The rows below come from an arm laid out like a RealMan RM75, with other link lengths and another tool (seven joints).
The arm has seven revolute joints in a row. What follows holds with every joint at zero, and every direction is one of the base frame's. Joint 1 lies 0.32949 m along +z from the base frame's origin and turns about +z. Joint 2 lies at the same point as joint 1 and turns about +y. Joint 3 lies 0.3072 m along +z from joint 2 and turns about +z. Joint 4 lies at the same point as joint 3 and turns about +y. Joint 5 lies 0.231 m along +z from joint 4 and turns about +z. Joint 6 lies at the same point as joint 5 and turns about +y. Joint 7 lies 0.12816 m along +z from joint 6 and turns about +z. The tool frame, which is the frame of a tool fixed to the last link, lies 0.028 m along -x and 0.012 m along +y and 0.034 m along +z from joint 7; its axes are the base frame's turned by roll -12.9, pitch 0 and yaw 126.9 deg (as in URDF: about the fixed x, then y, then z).
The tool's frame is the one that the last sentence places.
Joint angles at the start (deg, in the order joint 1, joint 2, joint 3, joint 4, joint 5, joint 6, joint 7):
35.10 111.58 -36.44 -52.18 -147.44 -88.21 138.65
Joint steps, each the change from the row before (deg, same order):
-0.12 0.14 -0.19 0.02 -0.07 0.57 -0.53
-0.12 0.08 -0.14 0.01 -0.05 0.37 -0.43
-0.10 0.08 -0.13 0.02 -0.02 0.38 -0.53
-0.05 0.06 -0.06 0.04 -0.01 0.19 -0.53
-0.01 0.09 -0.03 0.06 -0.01 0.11 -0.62
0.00 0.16 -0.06 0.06 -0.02 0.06 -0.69
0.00 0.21 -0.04 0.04 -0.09 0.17 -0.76
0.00 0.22 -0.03 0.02 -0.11 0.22 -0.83
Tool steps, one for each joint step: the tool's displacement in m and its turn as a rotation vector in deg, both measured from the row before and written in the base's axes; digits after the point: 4 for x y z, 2 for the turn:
0.0009 0.0001 -0.0012 0.13 -0.46 0.44
0.0009 -0.0002 -0.0008 0.05 -0.35 0.33
0.0007 -0.0001 -0.0008 0.05 -0.36 0.44
0.0003 -0.0002 -0.0007 -0.07 -0.23 0.44
-0.0002 -0.0003 -0.0011 -0.17 -0.18 0.54
-0.0005 -0.0005 -0.0020 -0.29 -0.14 0.61
-0.0004 -0.0004 -0.0022 -0.24 -0.23 0.67
-0.0004 -0.0003 -0.0021 -0.20 -0.29 0.73

